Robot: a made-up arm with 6 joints. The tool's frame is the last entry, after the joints. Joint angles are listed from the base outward. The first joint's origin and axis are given. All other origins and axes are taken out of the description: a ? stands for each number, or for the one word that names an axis. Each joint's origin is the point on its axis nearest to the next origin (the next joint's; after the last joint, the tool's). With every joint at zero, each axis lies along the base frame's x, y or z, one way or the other. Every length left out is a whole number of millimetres.
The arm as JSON. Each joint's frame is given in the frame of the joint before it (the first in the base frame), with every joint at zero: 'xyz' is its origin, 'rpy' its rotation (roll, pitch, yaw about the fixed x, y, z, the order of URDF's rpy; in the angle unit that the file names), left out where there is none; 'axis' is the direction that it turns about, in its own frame. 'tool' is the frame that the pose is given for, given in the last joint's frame.
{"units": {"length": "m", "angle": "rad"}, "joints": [
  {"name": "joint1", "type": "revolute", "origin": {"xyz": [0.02, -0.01, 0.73]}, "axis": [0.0, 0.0, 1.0]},
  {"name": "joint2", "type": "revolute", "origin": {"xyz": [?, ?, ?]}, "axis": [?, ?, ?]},
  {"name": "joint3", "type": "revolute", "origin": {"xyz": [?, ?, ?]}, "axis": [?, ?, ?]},
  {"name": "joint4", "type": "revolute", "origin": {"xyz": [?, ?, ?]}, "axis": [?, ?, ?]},
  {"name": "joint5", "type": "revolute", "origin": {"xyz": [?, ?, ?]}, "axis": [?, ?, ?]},
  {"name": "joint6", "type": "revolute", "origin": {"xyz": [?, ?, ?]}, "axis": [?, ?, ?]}
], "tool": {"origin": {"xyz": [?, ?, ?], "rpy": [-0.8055, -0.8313, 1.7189]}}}
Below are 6 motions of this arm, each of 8 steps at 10 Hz.
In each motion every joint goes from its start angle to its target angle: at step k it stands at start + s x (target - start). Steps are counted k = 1, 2, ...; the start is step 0. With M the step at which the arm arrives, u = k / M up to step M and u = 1 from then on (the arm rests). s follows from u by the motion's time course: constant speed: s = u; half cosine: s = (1 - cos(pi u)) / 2; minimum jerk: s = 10 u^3 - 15 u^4 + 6 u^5.
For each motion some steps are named. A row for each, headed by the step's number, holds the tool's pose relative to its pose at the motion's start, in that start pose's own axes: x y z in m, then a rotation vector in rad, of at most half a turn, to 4 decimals.
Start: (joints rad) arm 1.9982 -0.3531 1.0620 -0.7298 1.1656 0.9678
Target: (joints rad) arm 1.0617 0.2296 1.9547 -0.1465 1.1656 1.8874
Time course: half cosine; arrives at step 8
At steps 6, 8:
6: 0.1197 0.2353 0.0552 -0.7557 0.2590 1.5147
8: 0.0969 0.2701 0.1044 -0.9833 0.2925 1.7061

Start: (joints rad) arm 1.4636 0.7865 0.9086 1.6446 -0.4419 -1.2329
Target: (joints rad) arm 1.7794 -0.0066 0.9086 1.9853 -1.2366 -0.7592
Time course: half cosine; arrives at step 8
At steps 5, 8:
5: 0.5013 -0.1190 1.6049 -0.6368 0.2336 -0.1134
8: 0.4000 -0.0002 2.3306 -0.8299 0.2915 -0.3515

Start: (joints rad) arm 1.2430 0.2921 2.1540 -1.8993 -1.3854 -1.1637
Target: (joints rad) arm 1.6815 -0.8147 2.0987 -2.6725 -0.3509 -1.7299
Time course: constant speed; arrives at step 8
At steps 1, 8:
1: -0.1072 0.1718 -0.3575 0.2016 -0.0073 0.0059
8: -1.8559 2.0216 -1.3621 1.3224 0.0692 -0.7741

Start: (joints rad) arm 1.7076 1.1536 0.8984 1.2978 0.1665 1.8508
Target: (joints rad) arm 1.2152 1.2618 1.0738 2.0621 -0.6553 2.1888
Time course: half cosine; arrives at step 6
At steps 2, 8:
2: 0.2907 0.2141 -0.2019 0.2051 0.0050 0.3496
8: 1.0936 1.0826 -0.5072 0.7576 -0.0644 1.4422

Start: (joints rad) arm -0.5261 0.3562 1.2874 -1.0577 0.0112 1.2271
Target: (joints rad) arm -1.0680 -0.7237 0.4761 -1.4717 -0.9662 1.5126
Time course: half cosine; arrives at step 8
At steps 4, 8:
4: 0.4660 -0.1671 0.7432 0.2608 -0.0020 0.2401
8: 1.0839 0.2060 1.2360 0.5384 -0.0022 0.5668

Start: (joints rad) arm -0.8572 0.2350 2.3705 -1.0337 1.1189 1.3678
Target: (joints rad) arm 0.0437 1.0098 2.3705 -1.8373 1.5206 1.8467
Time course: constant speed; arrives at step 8
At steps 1, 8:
1: -0.2408 0.1839 0.0427 0.0825 0.1962 -0.1238
8: -0.3228 1.5857 1.4407 1.1131 1.4719 -0.8463

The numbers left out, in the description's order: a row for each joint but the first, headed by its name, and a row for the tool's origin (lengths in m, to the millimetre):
joint2: xyz 0.09 0.02 0.0, axis 0.0 1.0 0.0
joint3: xyz 0.02 0.0 1.31, axis 0.0 -1.0 0.0
joint4: xyz 1.55 0.0 0.1, axis -1.0 0.0 0.0
joint5: xyz 0.0 -0.05 0.0, axis 0.0 -1.0 0.0
joint6: xyz 0.23 0.0 0.01, axis -1.0 0.0 0.0
tool: xyz 0.0 0.0 0.0

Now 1 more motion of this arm.
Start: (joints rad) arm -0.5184 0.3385 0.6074 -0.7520 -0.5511 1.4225
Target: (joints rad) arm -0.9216 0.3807 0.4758 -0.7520 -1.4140 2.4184
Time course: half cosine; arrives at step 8
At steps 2, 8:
2: -0.1169 0.0629 -0.0190 0.1304 0.0728 0.0866
8: -0.7001 0.5843 0.0003 0.6576 0.1298 0.7500

